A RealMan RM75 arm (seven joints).
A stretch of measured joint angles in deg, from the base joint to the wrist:
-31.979 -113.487 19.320 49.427 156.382 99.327 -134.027
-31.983 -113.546 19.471 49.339 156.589 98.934 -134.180
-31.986 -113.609 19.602 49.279 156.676 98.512 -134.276
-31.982 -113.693 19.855 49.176 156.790 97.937 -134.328
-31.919 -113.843 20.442 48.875 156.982 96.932 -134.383
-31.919 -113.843 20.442 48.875 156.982 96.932 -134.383
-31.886 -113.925 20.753 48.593 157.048 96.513 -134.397
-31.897 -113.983 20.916 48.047 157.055 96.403 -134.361
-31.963 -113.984 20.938 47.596 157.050 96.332 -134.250
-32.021 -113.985 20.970 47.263 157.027 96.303 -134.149
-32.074 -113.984 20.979 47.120 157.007 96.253 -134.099
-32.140 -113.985 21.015 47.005 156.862 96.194 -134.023
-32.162 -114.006 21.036 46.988 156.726 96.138 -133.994
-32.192 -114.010 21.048 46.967 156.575 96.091 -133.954
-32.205 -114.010 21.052 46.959 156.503 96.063 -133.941
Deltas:
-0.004 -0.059 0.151 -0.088 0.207 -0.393 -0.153
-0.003 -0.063 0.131 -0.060 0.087 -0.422 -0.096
0.004 -0.084 0.253 -0.103 0.114 -0.575 -0.052
0.063 -0.150 0.587 -0.301 0.192 -1.005 -0.055
0.000 0.000 0.000 0.000 0.000 0.000 0.000
0.033 -0.082 0.311 -0.282 0.066 -0.419 -0.014
-0.011 -0.058 0.163 -0.546 0.007 -0.110 0.036
-0.066 -0.001 0.022 -0.451 -0.005 -0.071 0.111
-0.058 -0.001 0.032 -0.333 -0.023 -0.029 0.101
-0.053 0.001 0.009 -0.143 -0.020 -0.050 0.050
-0.066 -0.001 0.036 -0.115 -0.145 -0.059 0.076
-0.022 -0.021 0.021 -0.017 -0.136 -0.056 0.029
-0.030 -0.004 0.012 -0.021 -0.151 -0.047 0.040
-0.013 0.000 0.004 -0.008 -0.072 -0.028 0.013

